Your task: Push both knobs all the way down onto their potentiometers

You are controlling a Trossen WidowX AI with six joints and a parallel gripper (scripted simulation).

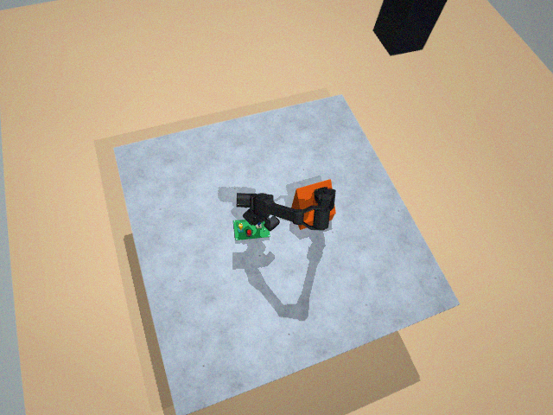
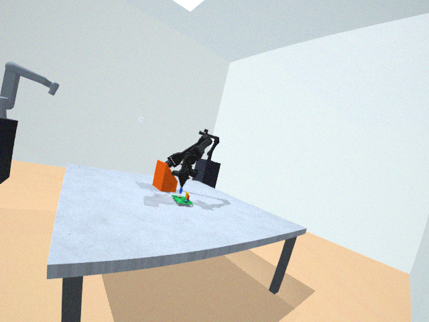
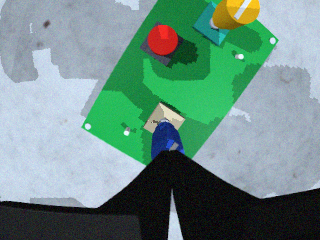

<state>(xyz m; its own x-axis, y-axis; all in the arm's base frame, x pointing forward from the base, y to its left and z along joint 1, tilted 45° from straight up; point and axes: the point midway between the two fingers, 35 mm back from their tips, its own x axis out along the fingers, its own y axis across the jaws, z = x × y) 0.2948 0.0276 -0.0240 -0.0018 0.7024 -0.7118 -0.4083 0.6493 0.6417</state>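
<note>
Right now my gripper tip is 20 mm above the blue knob. Also, from my gripper tip: yellow knob (90 mm ahead, 20 mm below).
</note>
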